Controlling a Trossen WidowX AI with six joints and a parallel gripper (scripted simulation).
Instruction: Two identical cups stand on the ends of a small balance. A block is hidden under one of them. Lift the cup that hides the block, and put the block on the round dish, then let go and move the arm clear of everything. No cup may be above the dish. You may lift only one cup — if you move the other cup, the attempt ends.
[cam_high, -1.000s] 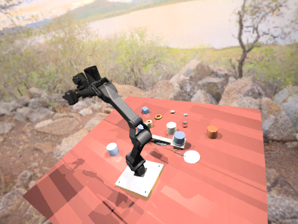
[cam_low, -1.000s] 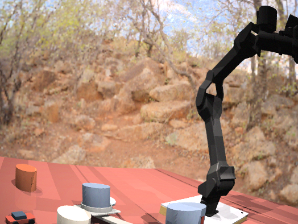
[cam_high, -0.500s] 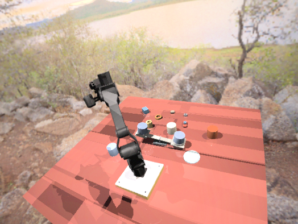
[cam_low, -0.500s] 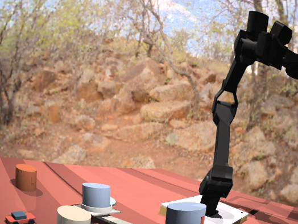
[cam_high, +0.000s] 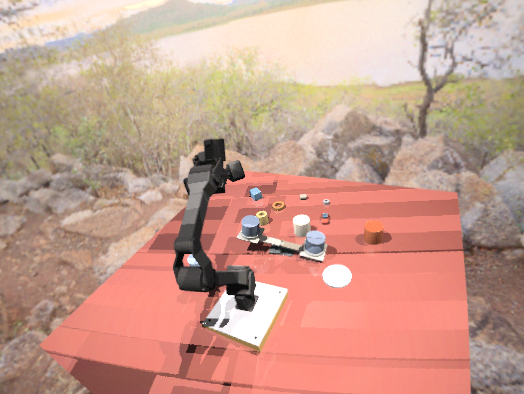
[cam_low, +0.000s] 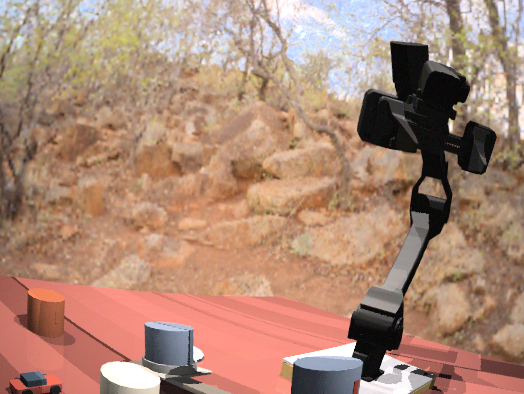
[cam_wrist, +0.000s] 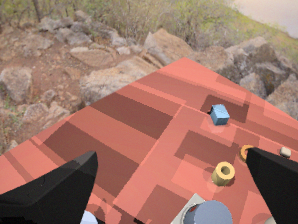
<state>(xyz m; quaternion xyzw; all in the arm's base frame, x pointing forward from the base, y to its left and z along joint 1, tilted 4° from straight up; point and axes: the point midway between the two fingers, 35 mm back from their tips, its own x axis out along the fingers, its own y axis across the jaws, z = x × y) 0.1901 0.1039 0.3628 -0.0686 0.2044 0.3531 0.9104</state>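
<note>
My gripper tip is now 320 mm to the left of the green block, 320 mm above it and 60 mm short of it. From my gripper tip the other things lie so: balance (320 mm below, 180 mm to the right, 60 mm ahead); cream cylinder (320 mm below, 250 mm to the right, 170 mm ahead); ring (350 mm below, 340 mm ahead, 80 mm to the right).
</note>
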